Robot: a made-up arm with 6 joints.
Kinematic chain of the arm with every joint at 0, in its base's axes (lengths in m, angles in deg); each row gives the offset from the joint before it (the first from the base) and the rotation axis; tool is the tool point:
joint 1: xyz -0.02 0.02 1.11 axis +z
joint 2: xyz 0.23 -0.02 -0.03 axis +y
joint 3: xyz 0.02 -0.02 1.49 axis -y
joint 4: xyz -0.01 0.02 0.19 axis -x
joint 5: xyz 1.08 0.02 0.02 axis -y
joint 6: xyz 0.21 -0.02 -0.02 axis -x
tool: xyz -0.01 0.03 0
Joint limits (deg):
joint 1: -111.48..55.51
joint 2: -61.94..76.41
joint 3: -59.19..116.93
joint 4: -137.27..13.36
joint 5: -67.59..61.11
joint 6: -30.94..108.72
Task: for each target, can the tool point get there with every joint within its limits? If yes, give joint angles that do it. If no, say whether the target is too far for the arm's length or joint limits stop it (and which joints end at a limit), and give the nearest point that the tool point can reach.
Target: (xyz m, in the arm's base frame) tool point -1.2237 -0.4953 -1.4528
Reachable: no: joint limits stop it (at a limit: joint 1, joint 2) | nearest point -0.6346 -1.1943 0.1795 | short by 1.871 m
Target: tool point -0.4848 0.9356 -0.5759
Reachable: no: joint limits stop it (at a limit: joint 1, joint 2) | nearest point 0.4984 0.9259 0.3389 | short by 1.343 m
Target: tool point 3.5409 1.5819 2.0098
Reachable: no: too far | nearest point 2.6641 1.1973 1.7665 | short by 0.988 m
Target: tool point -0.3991 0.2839 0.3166
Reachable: no: joint limits stop it (at a limit: joint 1, joint 2, joint 3) | nearest point 0.4333 0.7739 0.4807 | short by 0.980 m
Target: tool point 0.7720 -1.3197 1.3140
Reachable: yes | joints -62.78 32.07 -33.92 -35.96 -56.81 66.56
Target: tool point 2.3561 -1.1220 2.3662
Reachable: yes | joints -22.11 64.30 88.86 -112.77 43.07 -3.47
